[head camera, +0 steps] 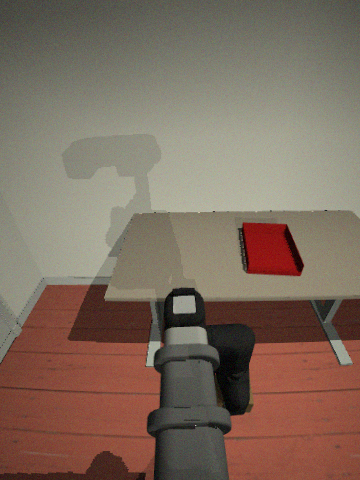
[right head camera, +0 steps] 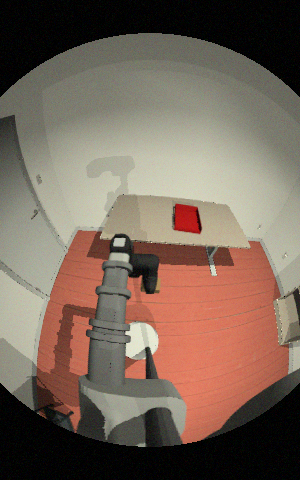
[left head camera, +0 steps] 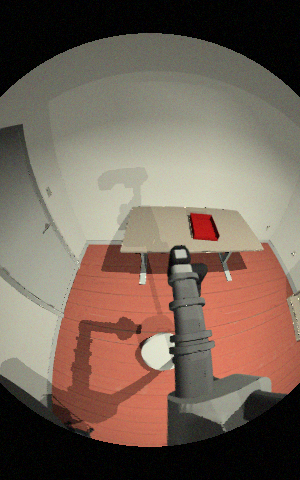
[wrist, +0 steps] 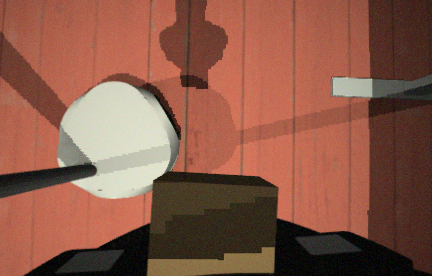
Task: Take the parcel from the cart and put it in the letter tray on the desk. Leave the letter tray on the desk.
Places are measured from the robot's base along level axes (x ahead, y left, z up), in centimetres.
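Where they show: gripper, between the fingertips: [wrist: 210, 237]; robot's base, origin of its link: [right head camera: 138, 339] [left head camera: 161, 350] [wrist: 129, 141].
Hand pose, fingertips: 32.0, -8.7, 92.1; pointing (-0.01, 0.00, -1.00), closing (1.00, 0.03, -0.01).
Each offset is from my fingertips to the centre of the thing, as dx, dy, dz. Level surfaces: height alone.
The brown box-shaped parcel {+0.0, -0.7, +1.4} [wrist: 212, 220] [right head camera: 158, 286] [head camera: 251, 401] is between the two fingers of my gripper [wrist: 210, 237]; in the head view the wrist hides most of it. The gripper is shut on the parcel and holds it above the floor, in front of the desk and below the level of its top. The red letter tray {+78.4, -37.7, -19.4} [head camera: 272, 250] [left head camera: 204, 227] [right head camera: 187, 218] lies on the right half of the desk {dz -22.9} [head camera: 210, 240] [left head camera: 165, 230] [right head camera: 150, 220]. The tray is up and to the right of my wrist in the head view, apart from the parcel.
The desk's near edge is just beyond the wrist. A desk leg [wrist: 352, 87] shows in the wrist view. My white round base [wrist: 115, 130] [left head camera: 157, 352] [right head camera: 142, 340] is below. A beige shelf unit [right head camera: 286, 317] stands at the right wall. A dark frame [right head camera: 60, 417] shows at the lower left.
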